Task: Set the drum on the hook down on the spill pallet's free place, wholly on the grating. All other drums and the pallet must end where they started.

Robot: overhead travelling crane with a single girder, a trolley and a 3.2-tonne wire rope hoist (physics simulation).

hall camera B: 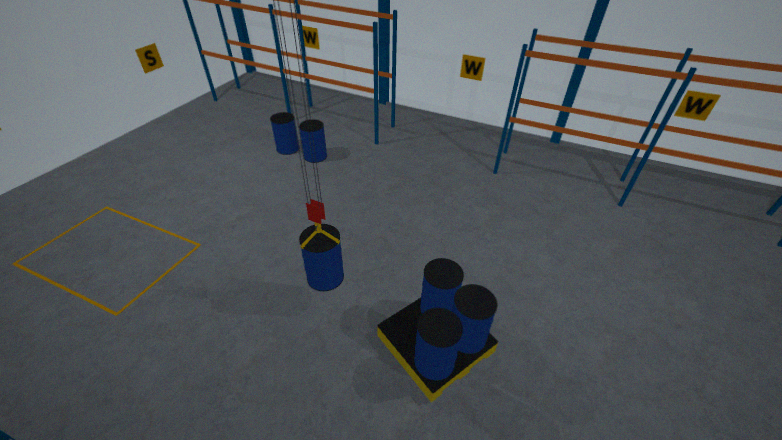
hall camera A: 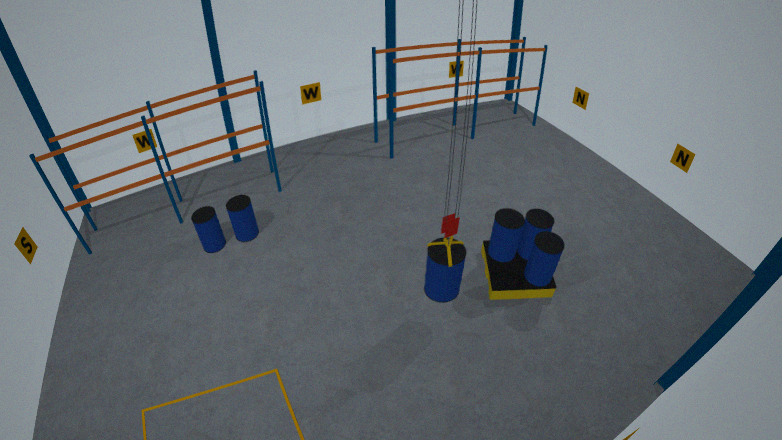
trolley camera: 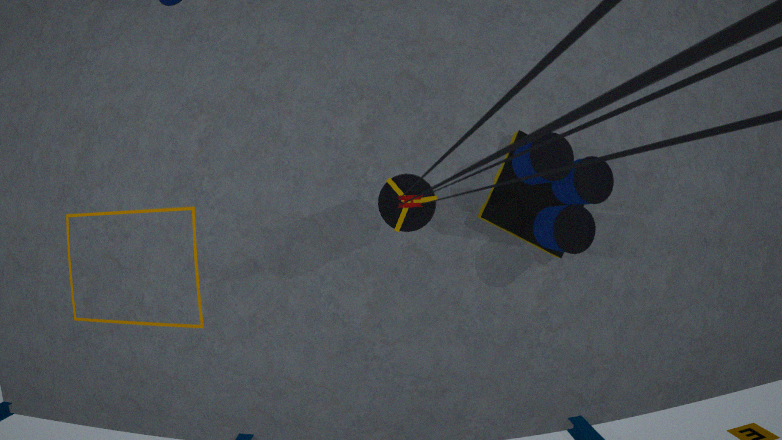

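Observation:
The blue drum on the hook (hall camera A: pixel 442 279) (hall camera B: pixel 323 268) (trolley camera: pixel 418 217) hangs upright above the floor, its shadow apart from its base. My gripper (hall camera A: pixel 447 249) (hall camera B: pixel 320 239) (trolley camera: pixel 407 203), a yellow three-armed grab under the red hook block, is shut on its rim. The spill pallet (hall camera A: pixel 502 278) (hall camera B: pixel 398 329) (trolley camera: pixel 504 203) has a black grating and yellow sides. It stands right of the hanging drum in all views. Three blue drums stand on it: a west one (hall camera A: pixel 505 240) (hall camera B: pixel 442 273) (trolley camera: pixel 552 157), a north one (hall camera A: pixel 538 221) (hall camera B: pixel 476 307) (trolley camera: pixel 592 180), an east one (hall camera A: pixel 543 263) (hall camera B: pixel 439 345) (trolley camera: pixel 574 229). Its fourth corner is free.
Two more blue drums (hall camera A: pixel 208 232) (hall camera A: pixel 242 221) stand on the floor near the left rack (hall camera A: pixel 205 101). Another rack (hall camera A: pixel 375 95) stands along the W wall. A yellow-outlined square (hall camera A: pixel 210 390) (hall camera B: pixel 153 226) (trolley camera: pixel 131 211) is marked on the floor, left of the hanging drum.

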